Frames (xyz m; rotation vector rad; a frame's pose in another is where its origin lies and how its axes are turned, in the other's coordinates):
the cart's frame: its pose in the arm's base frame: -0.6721 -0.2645 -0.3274 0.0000 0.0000 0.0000
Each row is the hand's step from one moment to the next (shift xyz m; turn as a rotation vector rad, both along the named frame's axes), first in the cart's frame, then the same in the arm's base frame.
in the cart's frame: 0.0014 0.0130 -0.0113 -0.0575 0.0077 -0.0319
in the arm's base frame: 0.0014 0.0130 -0.0113 -0.0575 0.0077 -0.0319
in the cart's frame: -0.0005 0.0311 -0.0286 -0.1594 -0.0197 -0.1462
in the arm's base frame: -0.0005 0.0311 -0.0286 -0.1594 -0.0197 -0.1462
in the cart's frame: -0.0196 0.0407 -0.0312 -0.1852 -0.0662 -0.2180
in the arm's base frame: -0.0196 0.0407 -0.0312 -0.1852 -0.0662 -0.2180
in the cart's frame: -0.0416 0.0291 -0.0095 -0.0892 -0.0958 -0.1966
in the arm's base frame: -0.0416 0.0291 -0.0095 -0.0892 -0.0958 -0.1966
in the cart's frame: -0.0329 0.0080 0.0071 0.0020 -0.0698 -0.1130
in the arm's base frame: -0.0329 0.0080 0.0071 0.0020 -0.0698 -0.1130
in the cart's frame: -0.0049 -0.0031 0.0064 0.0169 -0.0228 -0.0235
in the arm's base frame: -0.0049 -0.0031 0.0064 0.0169 -0.0228 -0.0235
